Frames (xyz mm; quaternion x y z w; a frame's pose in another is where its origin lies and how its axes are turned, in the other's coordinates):
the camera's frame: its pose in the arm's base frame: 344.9 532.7 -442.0 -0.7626 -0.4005 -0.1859 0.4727
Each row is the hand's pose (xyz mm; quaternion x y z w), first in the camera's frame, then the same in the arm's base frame.
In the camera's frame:
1: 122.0 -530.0 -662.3 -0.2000 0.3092 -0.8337 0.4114
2: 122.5 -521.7 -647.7 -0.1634 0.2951 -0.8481 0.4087
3: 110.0 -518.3 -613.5 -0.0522 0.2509 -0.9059 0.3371
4: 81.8 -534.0 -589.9 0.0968 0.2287 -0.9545 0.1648
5: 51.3 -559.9 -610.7 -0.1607 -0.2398 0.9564 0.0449
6: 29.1 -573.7 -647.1 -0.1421 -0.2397 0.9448 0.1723
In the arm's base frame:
1: 65.4 132.8 262.5 -0.0169 -0.6172 -0.7865 0.0108
2: 70.9 143.7 251.0 0.0056 -0.6406 -0.7673 0.0291
3: 62.6 167.3 224.3 0.1277 -0.6976 -0.7032 0.0516
4: 30.8 179.2 203.2 0.3449 -0.7038 -0.6175 0.0659
5: -6.2 153.8 207.8 0.5378 -0.6279 -0.5623 0.0196
6: -27.1 115.7 218.6 -0.6215 0.5646 0.5405 0.0527

